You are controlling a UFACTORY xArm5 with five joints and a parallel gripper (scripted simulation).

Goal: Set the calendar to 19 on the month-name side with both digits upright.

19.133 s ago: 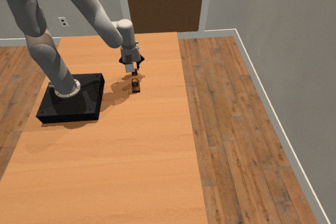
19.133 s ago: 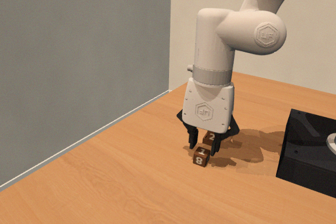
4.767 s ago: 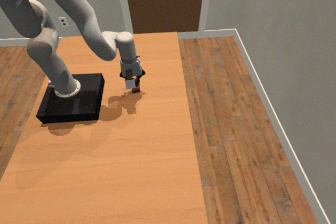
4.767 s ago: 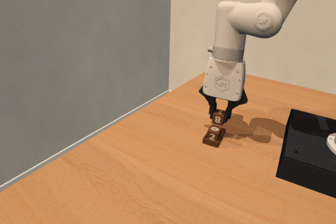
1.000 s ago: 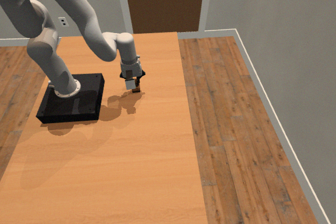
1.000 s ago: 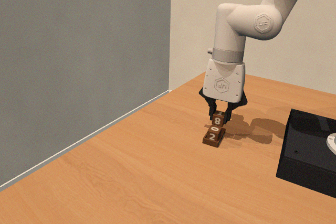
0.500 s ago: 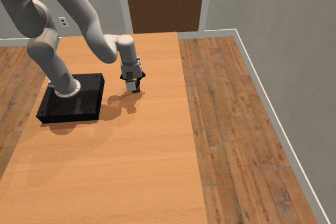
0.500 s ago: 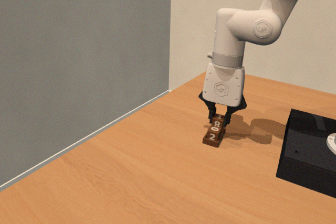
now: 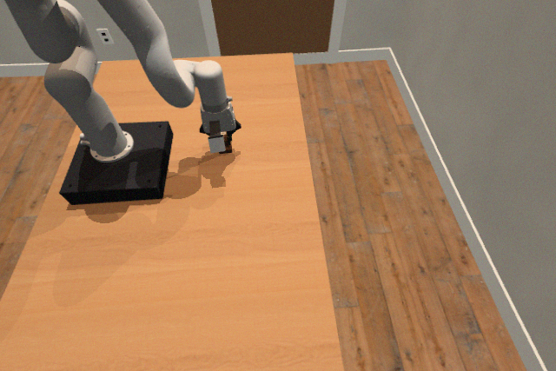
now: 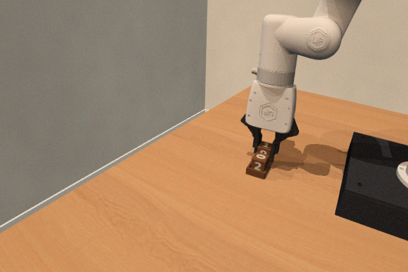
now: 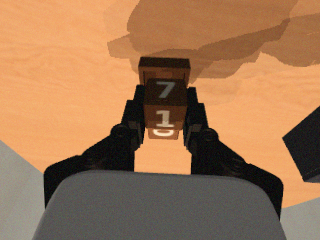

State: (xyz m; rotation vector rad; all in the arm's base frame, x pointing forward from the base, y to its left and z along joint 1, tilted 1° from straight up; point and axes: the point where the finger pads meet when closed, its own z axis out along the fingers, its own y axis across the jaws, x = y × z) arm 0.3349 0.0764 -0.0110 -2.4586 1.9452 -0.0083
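The tray is 40 mm below my hand and 20 mm to the left of it. The rest, counted from my hand: brown date cube (30 mm to the left, 30 mm below, 10 mm behind).
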